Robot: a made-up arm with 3 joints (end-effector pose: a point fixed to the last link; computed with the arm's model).
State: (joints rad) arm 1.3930 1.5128 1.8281
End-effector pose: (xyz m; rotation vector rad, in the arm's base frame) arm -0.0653 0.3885 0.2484 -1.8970 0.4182 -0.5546
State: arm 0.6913 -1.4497 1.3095
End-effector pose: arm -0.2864 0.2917 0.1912 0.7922 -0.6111 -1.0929
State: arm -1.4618 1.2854 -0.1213
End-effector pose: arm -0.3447 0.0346 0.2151 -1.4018 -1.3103 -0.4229
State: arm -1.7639 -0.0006 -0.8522
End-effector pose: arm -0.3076 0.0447 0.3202 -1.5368 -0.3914 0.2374
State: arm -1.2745 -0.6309 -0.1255
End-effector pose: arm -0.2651 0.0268 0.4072 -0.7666 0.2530 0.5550
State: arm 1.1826 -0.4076 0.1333
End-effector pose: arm -0.0180 0.3346 0.2915 -0.8176 0.6501 -1.9155
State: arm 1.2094 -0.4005 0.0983
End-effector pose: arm -0.0072 0.3292 0.2898 -0.8285 0.6968 -1.9520
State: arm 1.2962 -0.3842 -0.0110
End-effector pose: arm 0.0245 0.3084 0.2844 -0.8462 0.8475 -2.0660
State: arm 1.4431 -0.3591 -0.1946
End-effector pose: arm 0.0681 0.2631 0.2747 -0.8380 1.1197 -2.2472
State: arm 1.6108 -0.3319 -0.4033
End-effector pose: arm 0.0996 0.2004 0.2634 -0.7641 1.4579 -2.4287
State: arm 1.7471 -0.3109 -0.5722
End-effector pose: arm 0.1090 0.1455 0.2547 0.6380 -1.7339 2.5212
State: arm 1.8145 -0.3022 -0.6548
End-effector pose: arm 0.1083 0.1186 0.2507 0.5205 -1.7589 2.4000
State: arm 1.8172 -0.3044 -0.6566
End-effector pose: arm 0.1082 0.1179 0.2509 0.5151 -1.7593 2.3993
